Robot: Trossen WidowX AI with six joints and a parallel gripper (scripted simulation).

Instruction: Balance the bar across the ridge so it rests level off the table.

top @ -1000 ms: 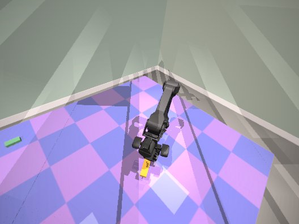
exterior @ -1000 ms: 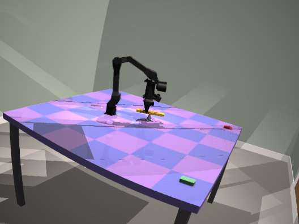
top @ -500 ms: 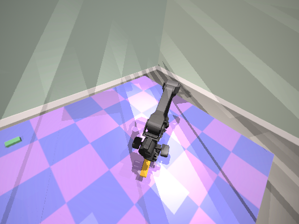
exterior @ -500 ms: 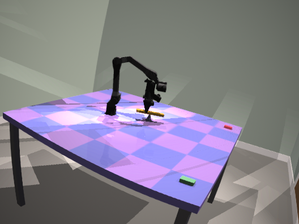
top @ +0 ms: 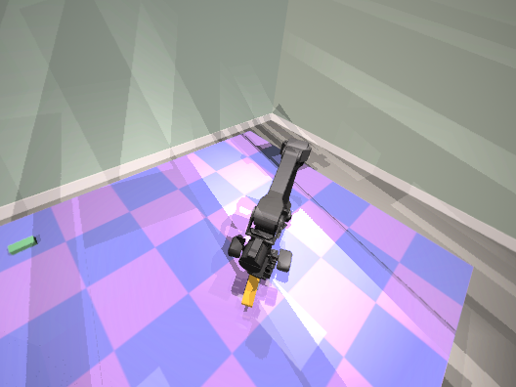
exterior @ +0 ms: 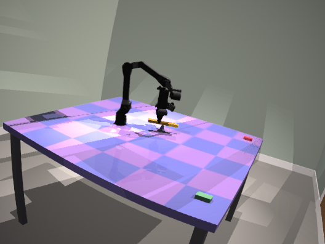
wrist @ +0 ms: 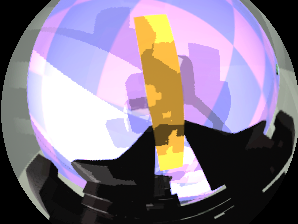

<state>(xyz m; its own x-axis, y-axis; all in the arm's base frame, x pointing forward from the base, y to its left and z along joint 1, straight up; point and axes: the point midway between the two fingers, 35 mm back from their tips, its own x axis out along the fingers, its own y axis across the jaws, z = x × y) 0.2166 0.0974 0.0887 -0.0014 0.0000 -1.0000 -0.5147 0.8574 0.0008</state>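
Now: the orange bar 2 cm ahead of my gripper tip and 1 cm to the left of it. Round my gripper tip: red block 52 cm ahead, 40 cm to the left, 5 cm below; green block 60 cm to the right, 52 cm ahead, 5 cm below.
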